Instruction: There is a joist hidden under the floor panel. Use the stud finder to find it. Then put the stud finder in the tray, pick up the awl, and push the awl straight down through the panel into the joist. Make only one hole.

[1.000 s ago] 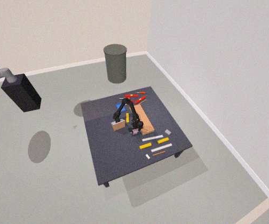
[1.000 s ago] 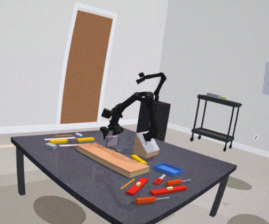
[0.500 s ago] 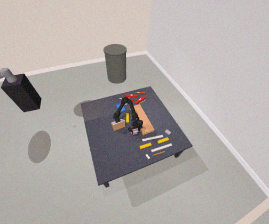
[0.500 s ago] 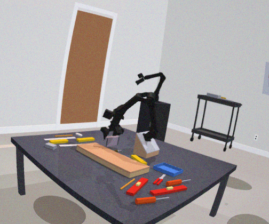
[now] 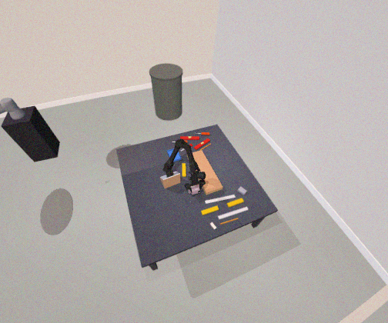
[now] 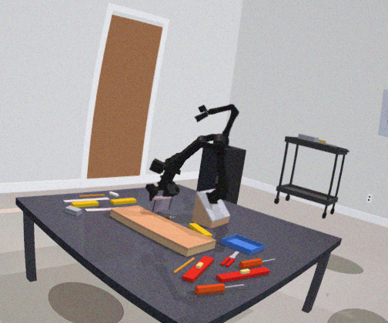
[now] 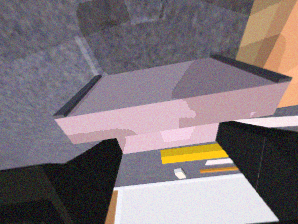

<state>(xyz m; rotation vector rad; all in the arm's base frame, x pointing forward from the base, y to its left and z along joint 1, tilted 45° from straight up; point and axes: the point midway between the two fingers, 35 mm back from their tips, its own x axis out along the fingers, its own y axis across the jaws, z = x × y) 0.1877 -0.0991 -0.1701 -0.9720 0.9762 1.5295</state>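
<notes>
Now: the stud finder 1 cm to the left of my gripper tip and 1 cm ahead of it. The rest, counted from my gripper tip: grey block: 46 cm ahead, 10 cm to the right, 6 cm below; then blue tray: 54 cm to the left, 7 cm behind, 6 cm below; then awl: 11 cm to the left, 6 cm below.
</notes>
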